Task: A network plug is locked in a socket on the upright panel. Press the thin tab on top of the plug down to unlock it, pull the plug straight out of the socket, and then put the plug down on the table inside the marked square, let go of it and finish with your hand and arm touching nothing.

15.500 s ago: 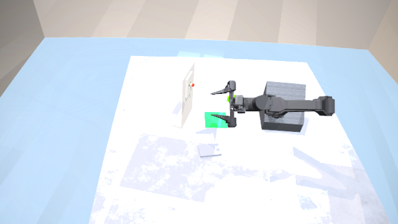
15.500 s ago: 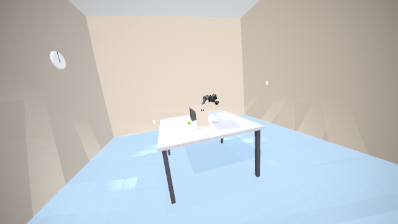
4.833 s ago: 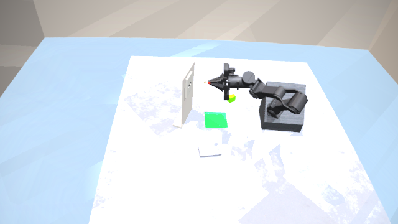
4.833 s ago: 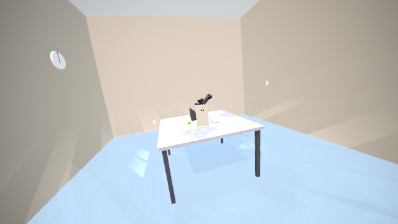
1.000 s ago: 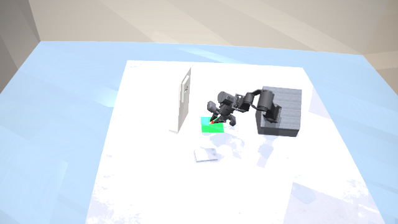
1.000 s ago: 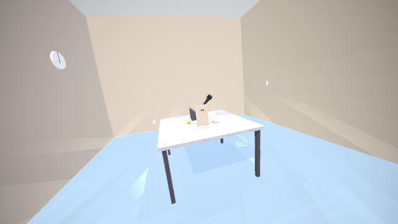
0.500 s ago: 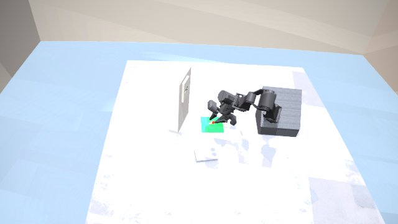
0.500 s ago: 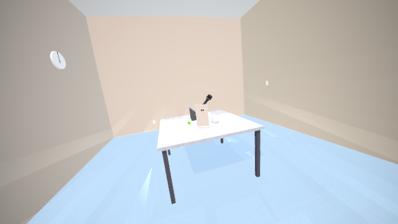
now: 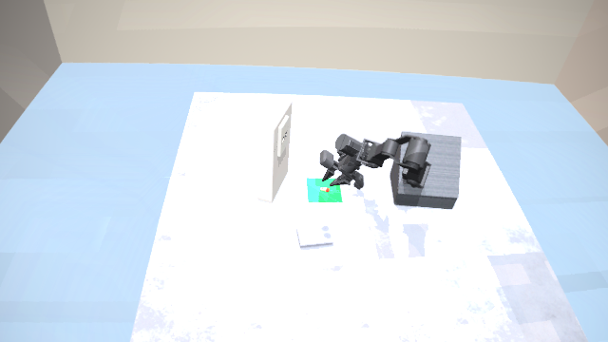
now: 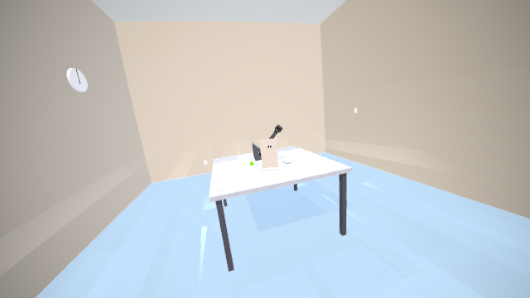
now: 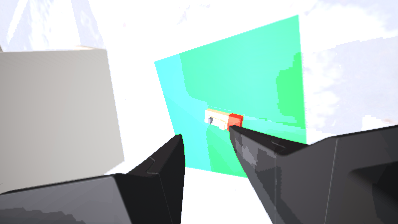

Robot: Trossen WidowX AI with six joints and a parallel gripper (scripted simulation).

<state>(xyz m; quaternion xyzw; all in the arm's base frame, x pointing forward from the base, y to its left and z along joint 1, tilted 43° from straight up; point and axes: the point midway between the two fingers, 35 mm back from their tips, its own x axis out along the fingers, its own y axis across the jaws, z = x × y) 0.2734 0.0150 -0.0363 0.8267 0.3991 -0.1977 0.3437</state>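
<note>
My gripper tip is now 3 cm above the network plug. The rest, counted from my gripper tip: upright panel 17 cm ahead, 11 cm above; then marked square 4 cm below.
</note>
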